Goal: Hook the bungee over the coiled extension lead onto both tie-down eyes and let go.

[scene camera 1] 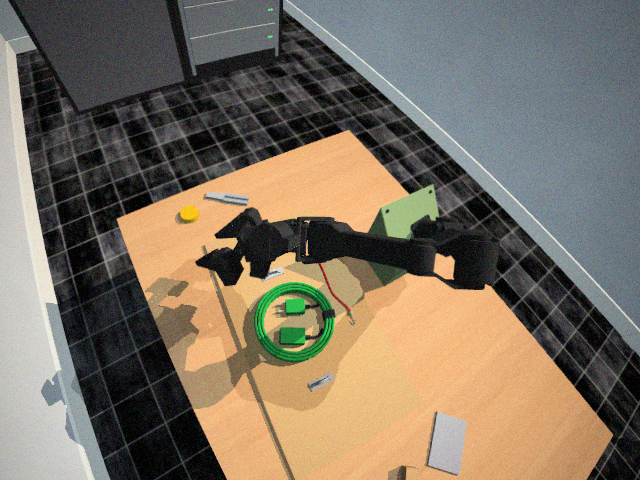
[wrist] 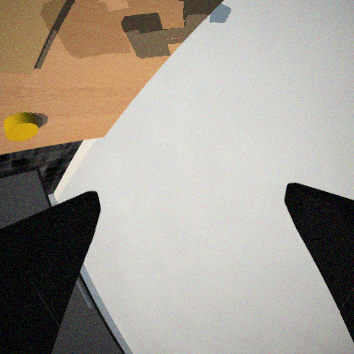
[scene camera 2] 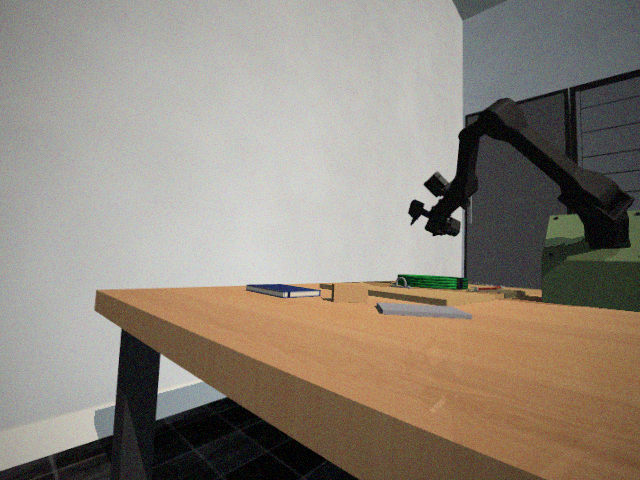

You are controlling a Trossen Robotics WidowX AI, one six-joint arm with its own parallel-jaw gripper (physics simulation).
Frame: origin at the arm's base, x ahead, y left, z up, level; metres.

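Seen in the pictures: gripper, fingertip midpoint: (scene camera 1: pixel 206 249) (wrist: pixel 193 196) (scene camera 2: pixel 421 229); arm's base, origin of the base link: (scene camera 1: pixel 422 230) (scene camera 2: pixel 607 238).
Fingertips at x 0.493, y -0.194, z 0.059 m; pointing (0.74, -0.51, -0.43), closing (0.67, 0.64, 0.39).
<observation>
Offsets run from my fingertips to a thing's top centre. "*": to the spot under its first point.
The green coiled extension lead @(0.109 m back, 0.189 m left, 0.162 m down) (scene camera 1: pixel 260 321) (scene camera 2: pixel 431 281) lies on the pale wooden board @(* 0.134 m back, 0.437 m left, 0.192 m down) (scene camera 1: pixel 361 403) (scene camera 2: pixel 408 296). One metal tie-down eye @(0.128 m back, 0.047 m left, 0.165 m down) (scene camera 1: pixel 272 274) is just beyond the coil, beside the arm in scene camera 1; the other eye @(0.085 m back, 0.344 m left, 0.165 m down) (scene camera 1: pixel 321 381) is on the near side. The red bungee @(0.253 m back, 0.142 m left, 0.186 m down) (scene camera 1: pixel 331 291) (scene camera 2: pixel 491 287) lies to the right of the coil, apart from it. One end hook @(0.236 m back, 0.267 m left, 0.187 m down) (scene camera 1: pixel 352 320) shows; the other end is hidden under the arm. My gripper (scene camera 1: pixel 207 249) (scene camera 2: pixel 423 228) (wrist: pixel 193 196) is open and empty, high above the table, up and left of the coil in scene camera 1.
A yellow disc @(0.015 m back, 0.245 m right, 0.185 m down) (scene camera 1: pixel 189 213) (wrist: pixel 21 126) and a grey tool @(0.138 m back, 0.248 m right, 0.192 m down) (scene camera 1: pixel 226 198) lie near the table's far edge. The arm's green base block (scene camera 1: pixel 408 211) (scene camera 2: pixel 589 284) stands at right. A grey slab @(0.253 m back, 0.634 m left, 0.198 m down) (scene camera 1: pixel 447 443) (scene camera 2: pixel 423 310), a small wooden block @(0.122 m back, 0.631 m left, 0.174 m down) (scene camera 2: pixel 349 292) and a blue book @(0.032 m ahead, 0.654 m left, 0.192 m down) (scene camera 2: pixel 283 290) lie beyond the board.
</observation>
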